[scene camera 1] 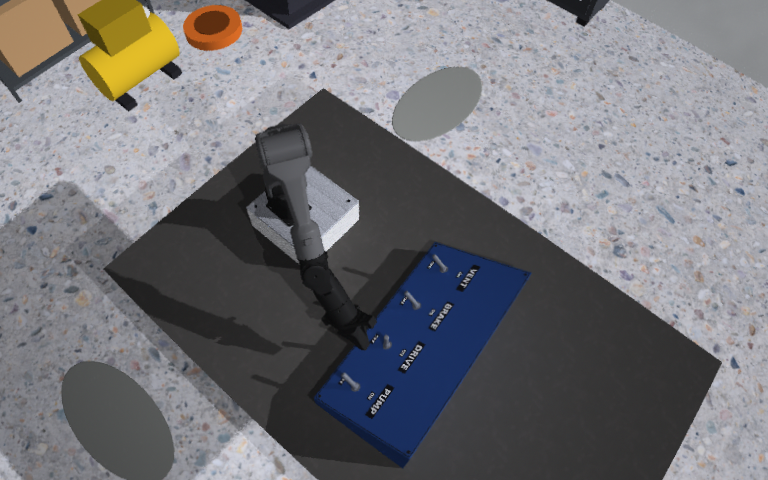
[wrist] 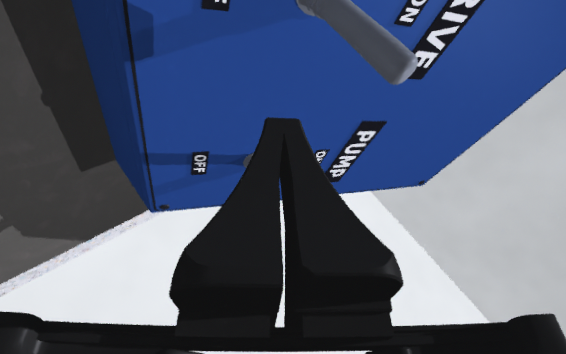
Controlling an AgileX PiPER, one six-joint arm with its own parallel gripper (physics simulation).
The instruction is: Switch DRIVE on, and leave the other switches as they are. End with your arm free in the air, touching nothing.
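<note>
The blue switch panel (scene camera 1: 447, 362) (wrist: 225, 95) carries a row of metal levers. The DRIVE lever (scene camera 1: 386, 341) (wrist: 370, 42) looks short in the scene view, unlike the others; in the wrist view it leans toward its ON label (wrist: 411, 12) and the DRIVE label (wrist: 445, 37). The PUMP lever (scene camera 1: 351, 382), BRAKE lever (scene camera 1: 412, 300) and VENT lever (scene camera 1: 439, 263) lean toward their OFF side. My gripper (scene camera 1: 363, 344) (wrist: 281, 136) is shut and empty, near the panel's edge beside the DRIVE lever, apart from it in the wrist view. The fingers hide most of the PUMP lever in the wrist view.
The arm stands on a pale block (scene camera 1: 339, 217) on the dark table top (scene camera 1: 538, 396). The BRAKE and PUMP levers stand on either side of DRIVE. A yellow machine (scene camera 1: 133, 59) and an orange ring (scene camera 1: 194, 40) are on the floor at the upper left.
</note>
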